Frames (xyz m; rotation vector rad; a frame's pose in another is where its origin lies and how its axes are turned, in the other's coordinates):
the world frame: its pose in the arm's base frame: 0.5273 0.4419 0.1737 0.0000 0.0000 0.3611
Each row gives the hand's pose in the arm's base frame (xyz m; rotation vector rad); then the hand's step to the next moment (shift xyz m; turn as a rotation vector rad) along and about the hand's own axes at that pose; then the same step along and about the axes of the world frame.
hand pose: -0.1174 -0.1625 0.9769 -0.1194 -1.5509 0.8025
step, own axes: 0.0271 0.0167 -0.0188 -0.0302 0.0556 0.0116
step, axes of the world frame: 0.0178 0.0300 0.0122 -0.0173 0.0290 -0.0548
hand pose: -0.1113 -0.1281 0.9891 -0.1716 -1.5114 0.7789
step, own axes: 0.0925 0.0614 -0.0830 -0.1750 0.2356 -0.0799
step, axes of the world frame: 0.0859 0.1034 0.0338 0.0514 0.0973 -0.2835
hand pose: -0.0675 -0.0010 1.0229 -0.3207 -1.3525 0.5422
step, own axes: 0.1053 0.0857 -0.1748 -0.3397 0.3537 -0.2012
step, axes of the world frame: 0.2078 0.0757 0.0082 0.1304 0.0892 -0.5060
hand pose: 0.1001 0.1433 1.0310 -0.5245 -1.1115 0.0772
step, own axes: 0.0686 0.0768 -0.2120 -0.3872 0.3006 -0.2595
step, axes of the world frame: 0.2198 -0.0704 -0.0477 0.1186 0.0053 -0.5418
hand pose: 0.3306 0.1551 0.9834 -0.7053 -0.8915 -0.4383
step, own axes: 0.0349 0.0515 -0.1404 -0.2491 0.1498 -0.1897
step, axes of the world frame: 0.0968 -0.1079 -0.0507 0.0464 -0.0352 -0.3422
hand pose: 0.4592 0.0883 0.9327 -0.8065 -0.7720 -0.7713
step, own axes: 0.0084 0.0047 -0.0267 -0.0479 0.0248 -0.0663
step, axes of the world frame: 0.0067 -0.0266 -0.0071 0.0045 -0.0337 -0.0784
